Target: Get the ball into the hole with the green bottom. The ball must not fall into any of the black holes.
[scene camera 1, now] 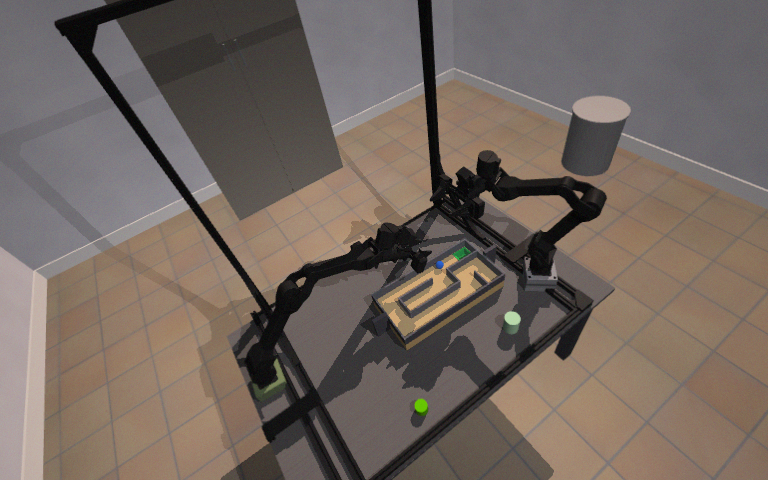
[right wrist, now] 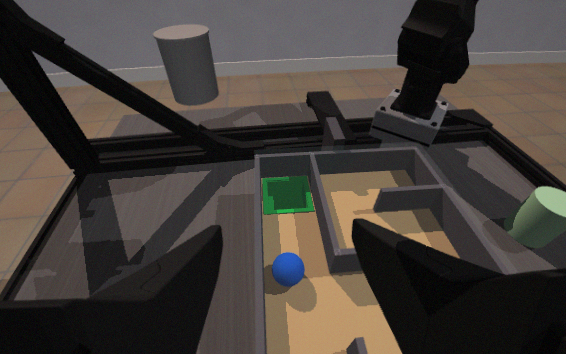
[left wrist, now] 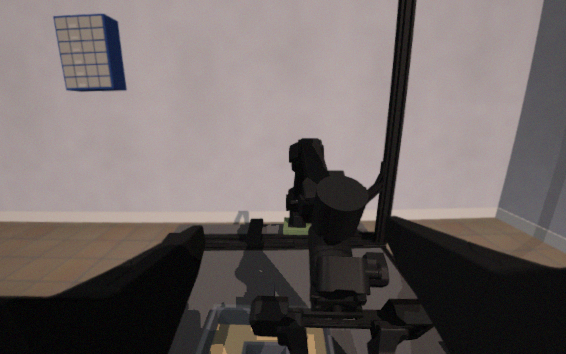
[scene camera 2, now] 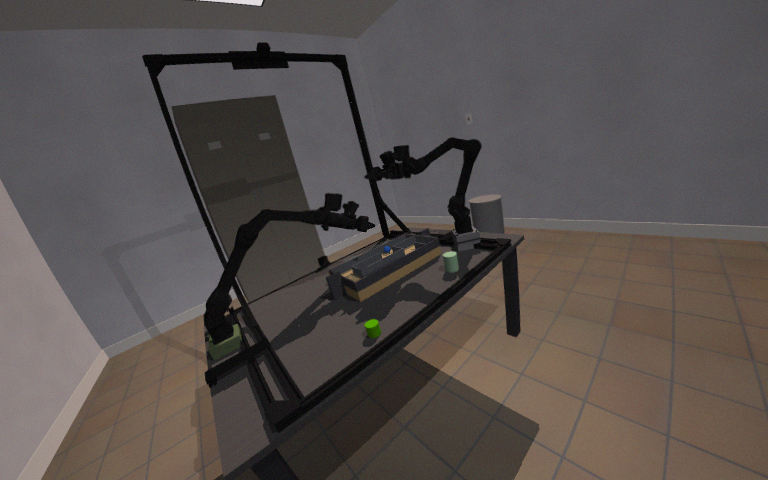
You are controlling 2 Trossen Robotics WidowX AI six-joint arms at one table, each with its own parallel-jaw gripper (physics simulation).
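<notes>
The blue ball (scene camera 1: pixel 439 264) (scene camera 2: pixel 387 249) (right wrist: pixel 288 269) rests on the tan floor of the walled maze box (scene camera 1: pixel 453 310) (scene camera 2: pixel 396 275) (right wrist: pixel 345 262). It lies near the outer wall, in the lane that ends at the green-bottomed hole (scene camera 1: pixel 461 253) (right wrist: pixel 287 195), and apart from that hole. My right gripper (scene camera 1: pixel 421 260) (scene camera 2: pixel 370 225) (right wrist: pixel 287 231) is open and empty, above the box's outer long edge, close to the ball. My left gripper (scene camera 1: pixel 437 195) (scene camera 2: pixel 370 175) is open and empty, high beyond the green-hole end. I cannot make out any black hole.
A pale green cylinder (scene camera 1: pixel 512 322) (scene camera 2: pixel 450 262) (right wrist: pixel 537 220) and a bright green cylinder (scene camera 1: pixel 420 406) (scene camera 2: pixel 372 328) stand on the table's near side. Grey handles (scene camera 1: pixel 376 324) (scene camera 1: pixel 489 253) stick out at both ends of the box. A black frame post (scene camera 1: pixel 427 84) rises at the table's back corner.
</notes>
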